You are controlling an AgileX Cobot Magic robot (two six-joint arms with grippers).
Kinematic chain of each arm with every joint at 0, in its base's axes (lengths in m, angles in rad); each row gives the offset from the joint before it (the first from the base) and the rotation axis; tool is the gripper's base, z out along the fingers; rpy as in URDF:
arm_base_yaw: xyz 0 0 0.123 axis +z
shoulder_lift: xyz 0 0 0 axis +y
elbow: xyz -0.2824 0 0.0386 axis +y
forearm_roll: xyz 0.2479 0 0.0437 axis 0.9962 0 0.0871
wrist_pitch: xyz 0 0 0 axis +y
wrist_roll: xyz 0.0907 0 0.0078 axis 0.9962 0 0.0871
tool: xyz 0 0 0 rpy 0 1.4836 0
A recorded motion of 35 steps. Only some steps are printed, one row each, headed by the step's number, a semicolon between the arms.
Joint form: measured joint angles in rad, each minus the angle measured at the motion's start. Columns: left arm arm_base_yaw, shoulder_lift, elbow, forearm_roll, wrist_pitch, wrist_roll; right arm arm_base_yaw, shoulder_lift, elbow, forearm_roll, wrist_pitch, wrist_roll.
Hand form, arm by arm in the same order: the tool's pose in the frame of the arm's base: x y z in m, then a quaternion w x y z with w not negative. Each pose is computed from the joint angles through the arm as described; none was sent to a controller.
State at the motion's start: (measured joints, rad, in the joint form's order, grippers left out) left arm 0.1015 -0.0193 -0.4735 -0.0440 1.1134 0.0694; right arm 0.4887 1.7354 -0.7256 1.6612 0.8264 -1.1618
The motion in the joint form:
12: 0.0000 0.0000 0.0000 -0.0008 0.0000 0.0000; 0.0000 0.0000 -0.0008 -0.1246 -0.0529 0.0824
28: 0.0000 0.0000 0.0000 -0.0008 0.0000 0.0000; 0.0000 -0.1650 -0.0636 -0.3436 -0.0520 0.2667
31: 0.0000 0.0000 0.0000 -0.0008 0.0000 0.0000; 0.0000 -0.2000 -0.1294 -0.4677 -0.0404 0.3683
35: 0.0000 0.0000 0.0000 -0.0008 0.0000 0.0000; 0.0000 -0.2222 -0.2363 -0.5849 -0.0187 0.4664
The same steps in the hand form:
12: -0.0067 -0.0044 0.2656 0.49572 -0.01256 0.86816 0.02003; 0.2270 0.1928 0.1556 0.08924 -0.13407 0.87991 0.44701
28: -0.0067 -0.0044 0.2656 0.49572 -0.01256 0.86816 0.02003; 0.2227 0.1883 0.2081 0.13043 -0.18417 0.87294 0.43249
31: -0.0067 -0.0044 0.2656 0.49572 -0.01256 0.86816 0.02003; 0.2268 0.1885 0.2290 0.14405 -0.20611 0.87356 0.41673
35: -0.0067 -0.0044 0.2656 0.49572 -0.01256 0.86816 0.02003; 0.2364 0.1914 0.2585 0.17044 -0.22895 0.86927 0.40362

